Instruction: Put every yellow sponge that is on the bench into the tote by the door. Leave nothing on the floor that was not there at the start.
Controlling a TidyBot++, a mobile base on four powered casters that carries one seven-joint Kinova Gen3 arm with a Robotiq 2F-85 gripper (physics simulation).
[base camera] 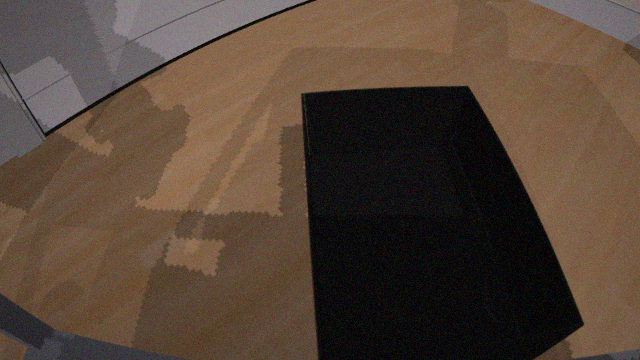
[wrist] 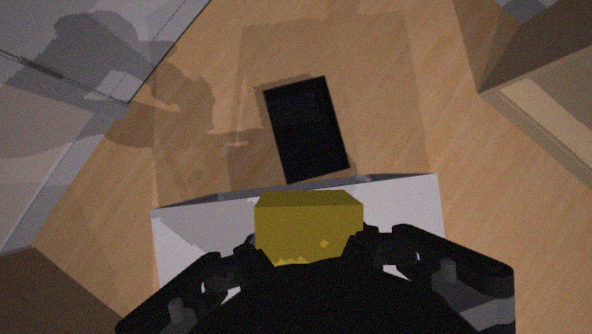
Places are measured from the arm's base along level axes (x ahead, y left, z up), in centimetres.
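Pixels of known places: gripper, fingertip midpoint: [wrist: 305, 231].
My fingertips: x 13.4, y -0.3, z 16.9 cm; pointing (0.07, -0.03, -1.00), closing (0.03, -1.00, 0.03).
Observation:
For each thing: its top centre in the pictures, then the offset to it from my fingertips. "pt": a spot on its surface instead. Level surfaces: height alone.
- yellow sponge at its top centre: [wrist: 310, 289] dx -1.9, dy +0.3, dz +5.1 cm
- black rectangular tote at its top centre: [base camera: 424, 187] [wrist: 306, 128] dx +17.9, dy -5.4, dz -46.6 cm
- brown box-like piece at a spot on its surface: [wrist: 545, 125] pt dx +10.4, dy -90.4, dz -48.6 cm
- wooden floor at its surface level: dz -56.5 cm
My gripper [wrist: 305, 231] is shut on a yellow sponge [wrist: 307, 217], with a black finger on each side of it, in the lower middle of the wrist view. The sponge is held above the white top of the robot's base [wrist: 410, 200]. A black rectangular tote [base camera: 400, 200] [wrist: 307, 130] stands on the wooden floor, right of centre in the base view and ahead of the base, beyond the sponge, in the wrist view. Its inside is too dark to make out. The sponge and gripper do not touch it. The bench does not show in either view.
Grey wall or door panels [base camera: 200, 25] [wrist: 40, 115] stand at the upper left. A brown box-like piece [wrist: 545, 125] stands at the right of the wrist view, and a dark brown block [wrist: 55, 295] at its lower left. Shadows lie across the wooden floor [base camera: 240, 290].

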